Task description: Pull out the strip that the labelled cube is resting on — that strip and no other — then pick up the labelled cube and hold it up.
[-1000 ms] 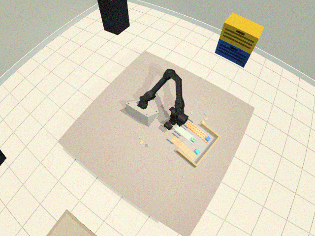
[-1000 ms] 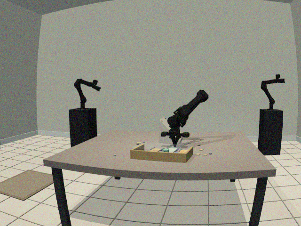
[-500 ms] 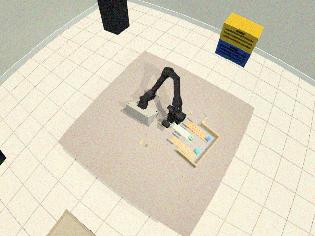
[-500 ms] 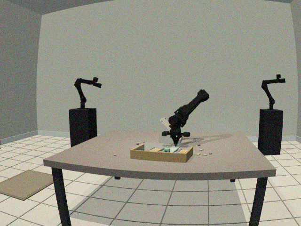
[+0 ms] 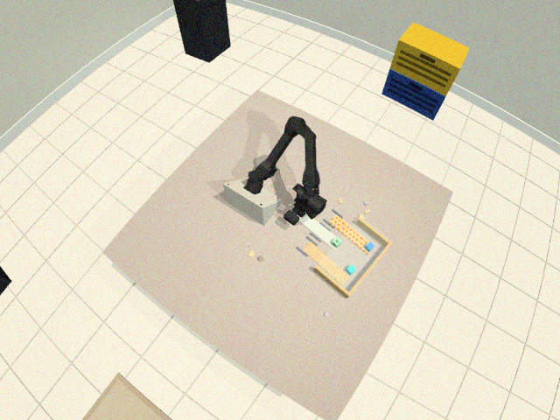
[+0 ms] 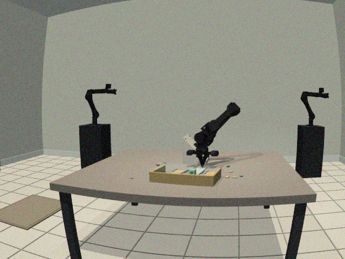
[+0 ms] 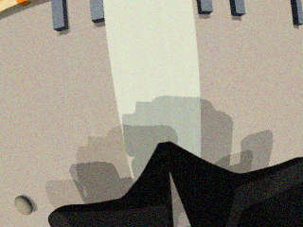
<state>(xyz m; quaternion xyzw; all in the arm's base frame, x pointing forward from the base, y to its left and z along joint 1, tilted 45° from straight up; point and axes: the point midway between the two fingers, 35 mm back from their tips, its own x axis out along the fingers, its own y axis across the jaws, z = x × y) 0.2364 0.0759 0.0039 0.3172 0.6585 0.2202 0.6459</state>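
The labelled cube is 210 mm ahead of my gripper tip, 30 mm to the right of it and 20 mm above it.
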